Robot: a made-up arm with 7 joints. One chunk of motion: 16 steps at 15 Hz.
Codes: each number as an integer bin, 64 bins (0 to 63) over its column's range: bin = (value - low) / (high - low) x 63, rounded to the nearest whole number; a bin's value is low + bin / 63 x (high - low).
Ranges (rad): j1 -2.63..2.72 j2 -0.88..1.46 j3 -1.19..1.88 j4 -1.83..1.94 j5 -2..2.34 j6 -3.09..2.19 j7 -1.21..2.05
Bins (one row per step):
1: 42 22 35 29 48 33 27
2: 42 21 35 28 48 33 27
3: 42 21 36 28 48 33 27
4: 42 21 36 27 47 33 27
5: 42 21 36 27 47 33 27
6: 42 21 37 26 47 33 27
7: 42 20 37 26 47 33 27
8: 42 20 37 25 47 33 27
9: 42 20 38 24 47 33 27
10: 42 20 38 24 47 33 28
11: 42 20 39 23 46 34 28
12: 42 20 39 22 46 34 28
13: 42 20 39 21 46 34 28
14: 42 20 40 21 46 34 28
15: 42 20 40 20 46 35 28
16: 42 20 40 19 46 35 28
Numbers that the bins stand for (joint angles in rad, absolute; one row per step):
1: 0.9367 -0.0629 0.5156 -0.0946 1.3067 -0.3243 0.1871
2: 0.9367 -0.1000 0.5156 -0.1544 1.3067 -0.3243 0.1871
3: 0.9367 -0.1000 0.5643 -0.1544 1.3067 -0.3243 0.1871
4: 0.9367 -0.1000 0.5643 -0.2143 1.2378 -0.3243 0.1871
5: 0.9367 -0.1000 0.5643 -0.2143 1.2378 -0.3243 0.1871
6: 0.9367 -0.1000 0.6130 -0.2741 1.2378 -0.3243 0.1871
7: 0.9367 -0.1371 0.6130 -0.2741 1.2378 -0.3243 0.1871
8: 0.9367 -0.1371 0.6130 -0.3340 1.2378 -0.3243 0.1871
9: 0.9367 -0.1371 0.6617 -0.3938 1.2378 -0.3243 0.1871
10: 0.9367 -0.1371 0.6617 -0.3938 1.2378 -0.3243 0.2389
11: 0.9367 -0.1371 0.7105 -0.4537 1.1689 -0.2405 0.2389
12: 0.9367 -0.1371 0.7105 -0.5135 1.1689 -0.2405 0.2389
13: 0.9367 -0.1371 0.7105 -0.5733 1.1689 -0.2405 0.2389
14: 0.9367 -0.1371 0.7592 -0.5733 1.1689 -0.2405 0.2389
15: 0.9367 -0.1371 0.7592 -0.6332 1.1689 -0.1567 0.2389
16: 0.9367 -0.1371 0.7592 -0.6930 1.1689 -0.1567 0.2389

